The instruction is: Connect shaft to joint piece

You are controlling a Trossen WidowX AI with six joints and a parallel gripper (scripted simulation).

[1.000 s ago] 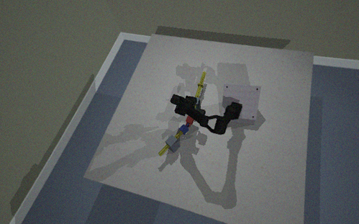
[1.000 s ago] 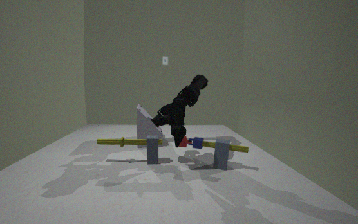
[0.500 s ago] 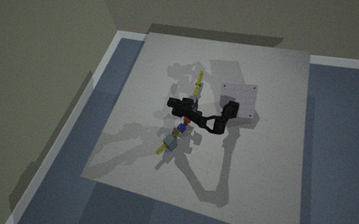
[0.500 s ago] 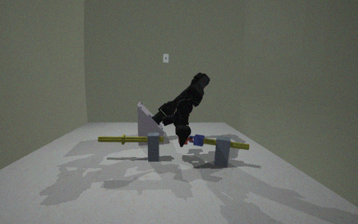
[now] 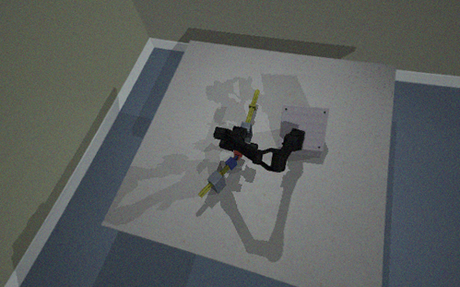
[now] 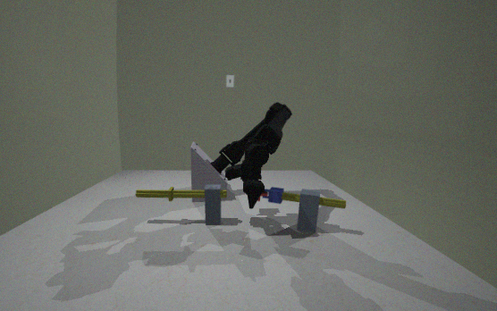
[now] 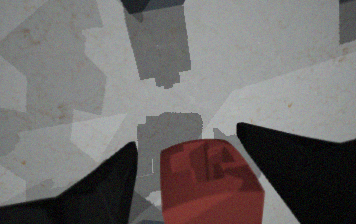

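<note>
The red joint piece is 4 cm above my gripper tip and 2 cm to the left of it.
</note>
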